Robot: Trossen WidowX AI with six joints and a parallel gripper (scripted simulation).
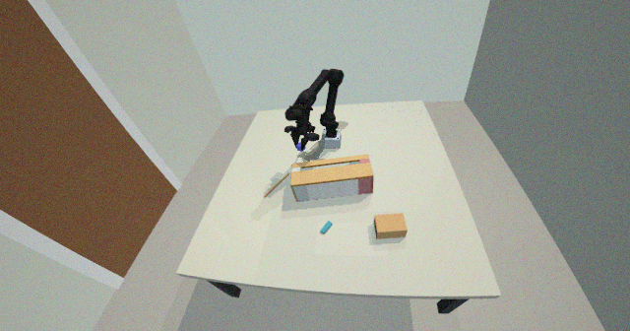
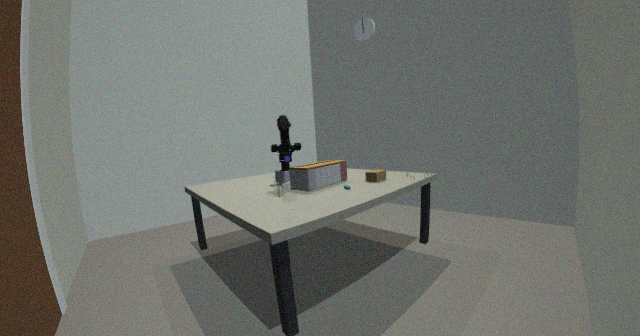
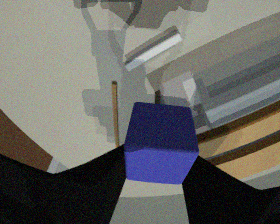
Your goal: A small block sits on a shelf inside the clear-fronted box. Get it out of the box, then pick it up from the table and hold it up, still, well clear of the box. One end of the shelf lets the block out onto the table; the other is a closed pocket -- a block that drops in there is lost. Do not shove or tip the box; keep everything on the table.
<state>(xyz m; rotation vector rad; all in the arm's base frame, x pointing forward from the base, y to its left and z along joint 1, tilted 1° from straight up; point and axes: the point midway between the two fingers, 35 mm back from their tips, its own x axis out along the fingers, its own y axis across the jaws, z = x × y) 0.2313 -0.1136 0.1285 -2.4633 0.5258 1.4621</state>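
Right now my gripper tip is 1 cm past the small blue block and 1 cm to the right of it. Round my gripper tip: thin wooden stick: 11 cm ahead, 13 cm to the right, 16 cm below; then orange block: 31 cm ahead, 45 cm to the left, 14 cm below; then clear-fronted box: 6 cm ahead, 16 cm to the left, 11 cm below.
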